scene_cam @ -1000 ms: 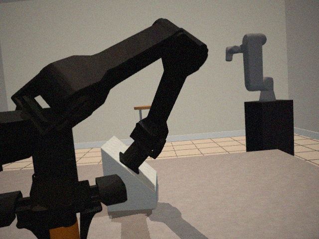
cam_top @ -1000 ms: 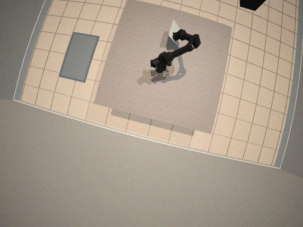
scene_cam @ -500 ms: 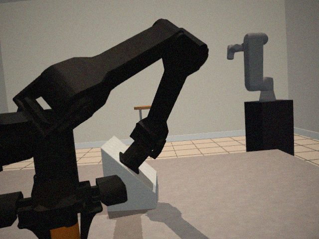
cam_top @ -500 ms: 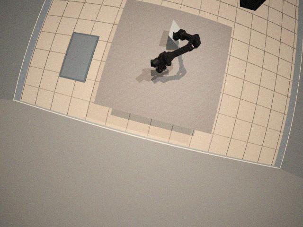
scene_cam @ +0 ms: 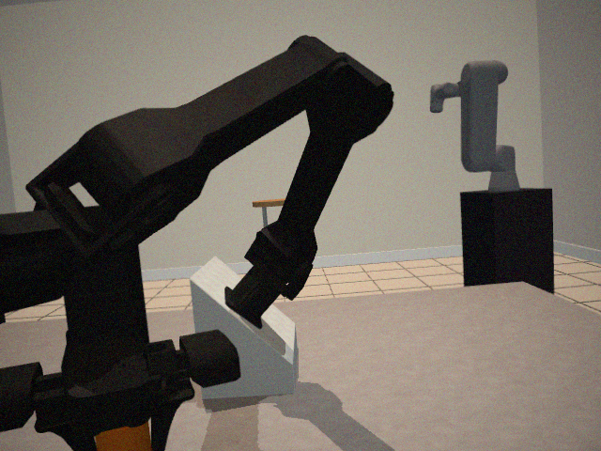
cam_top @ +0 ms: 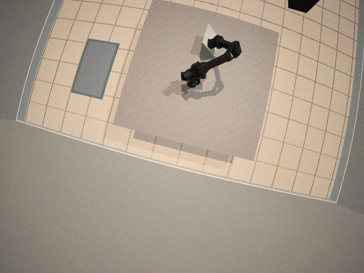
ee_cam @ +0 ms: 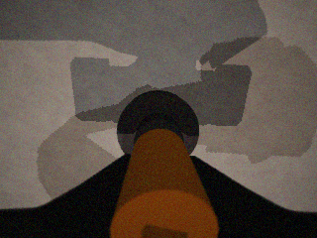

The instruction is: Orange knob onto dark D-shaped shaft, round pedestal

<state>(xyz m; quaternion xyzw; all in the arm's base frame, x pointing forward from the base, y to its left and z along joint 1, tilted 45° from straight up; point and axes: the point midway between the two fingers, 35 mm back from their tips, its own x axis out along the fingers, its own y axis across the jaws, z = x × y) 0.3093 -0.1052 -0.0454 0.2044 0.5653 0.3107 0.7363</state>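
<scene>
Right now my gripper tip is 20 mm below the orange knob. The rest, counted from my gripper tip: dark round pedestal (40 mm below).
</scene>
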